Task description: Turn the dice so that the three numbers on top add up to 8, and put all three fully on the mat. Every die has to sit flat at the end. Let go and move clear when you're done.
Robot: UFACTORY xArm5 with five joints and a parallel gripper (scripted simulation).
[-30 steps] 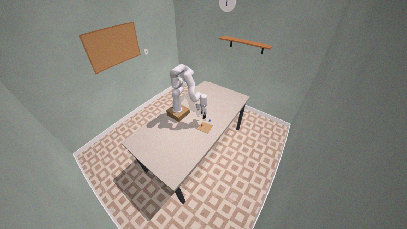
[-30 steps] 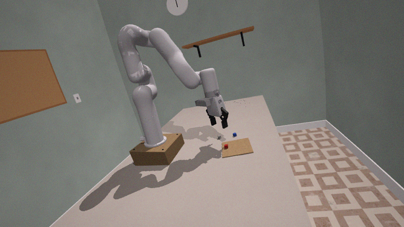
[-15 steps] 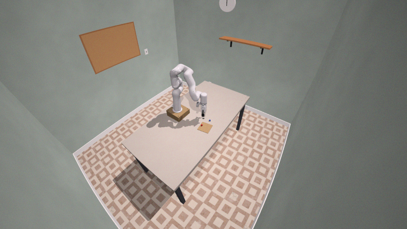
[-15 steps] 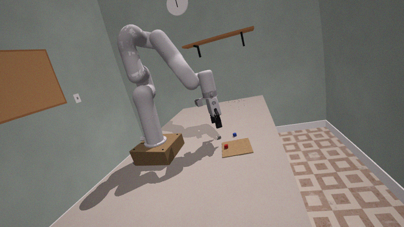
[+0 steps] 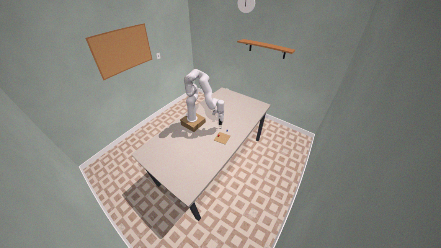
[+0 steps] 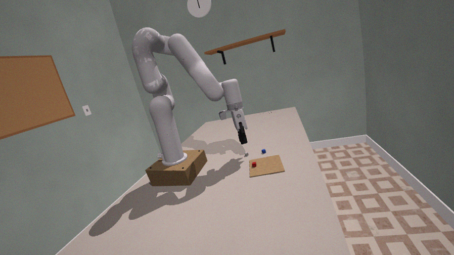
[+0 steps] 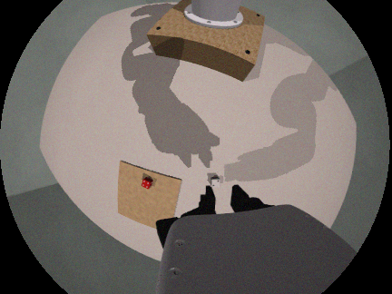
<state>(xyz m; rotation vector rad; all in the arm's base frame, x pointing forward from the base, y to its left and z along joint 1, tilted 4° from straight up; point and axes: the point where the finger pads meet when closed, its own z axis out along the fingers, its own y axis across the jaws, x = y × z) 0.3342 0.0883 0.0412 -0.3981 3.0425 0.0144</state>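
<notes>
Right now the white die is 90 mm below my hand. Round my hand: blue die (90 mm ahead, 90 mm below); tan mat (90 mm ahead, 130 mm to the right, 90 mm below); red die (40 mm ahead, 120 mm to the right, 80 mm below).
</notes>
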